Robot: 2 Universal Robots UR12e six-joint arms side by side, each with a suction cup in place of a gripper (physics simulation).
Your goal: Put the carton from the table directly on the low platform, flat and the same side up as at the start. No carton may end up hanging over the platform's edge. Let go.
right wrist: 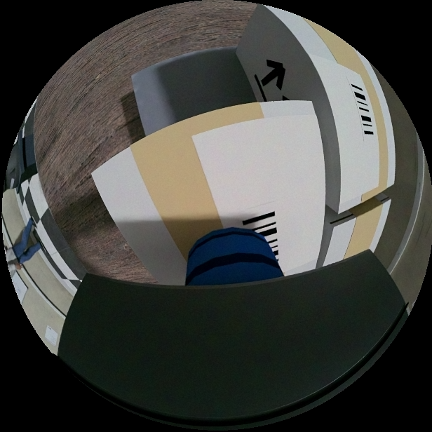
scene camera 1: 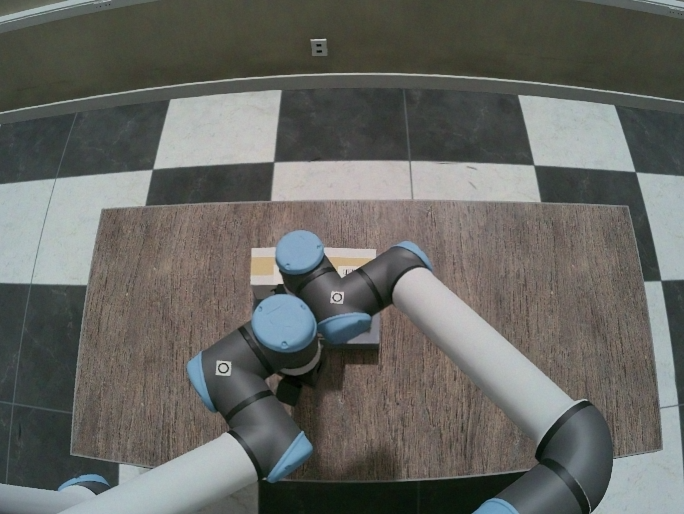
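A white carton with a tan band and a barcode (right wrist: 240, 165) is at my right gripper's blue suction cup (right wrist: 233, 252), which meets its top. The carton lies flat, label up, and covers part of the grey low platform (scene camera 1: 362, 338) (right wrist: 152, 102) in the right wrist view. It reaches past the platform's edge there; its height above it is hard to judge. In scene camera 1 my right arm's wrist (scene camera 1: 337, 309) hides the cup and most or all of this carton. My left arm's wrist (scene camera 1: 284, 323) is at the lower left of it; its cup is hidden beneath.
Two more white and tan cartons stand side by side along the platform's wall side: one (scene camera 1: 262, 269) (right wrist: 345, 110) with an arrow on its side, and another (right wrist: 367, 222) separated from it by a narrow gap. The wooden table (scene camera 1: 497, 265) (right wrist: 85, 125) surrounds the platform. Both wrists are close together.
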